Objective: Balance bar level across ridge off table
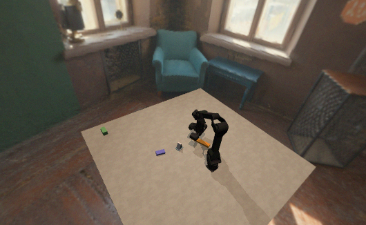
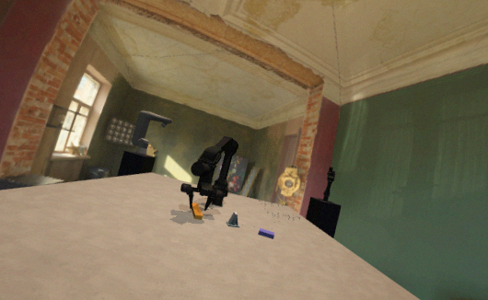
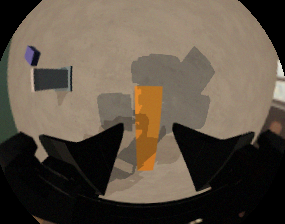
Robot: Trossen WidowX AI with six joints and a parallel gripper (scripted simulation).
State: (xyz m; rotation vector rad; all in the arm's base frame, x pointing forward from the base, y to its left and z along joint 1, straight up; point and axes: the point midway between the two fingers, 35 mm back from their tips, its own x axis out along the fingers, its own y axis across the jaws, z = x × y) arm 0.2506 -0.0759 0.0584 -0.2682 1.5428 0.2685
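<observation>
Now: the orange bar 3 cm behind my gripper tip, 1 cm to the right of it and 2 cm below it. Round my gripper tip: purple block (6 cm ahead, 31 cm to the left, 2 cm below); then green block (49 cm ahead, 58 cm to the left, 1 cm below).
</observation>
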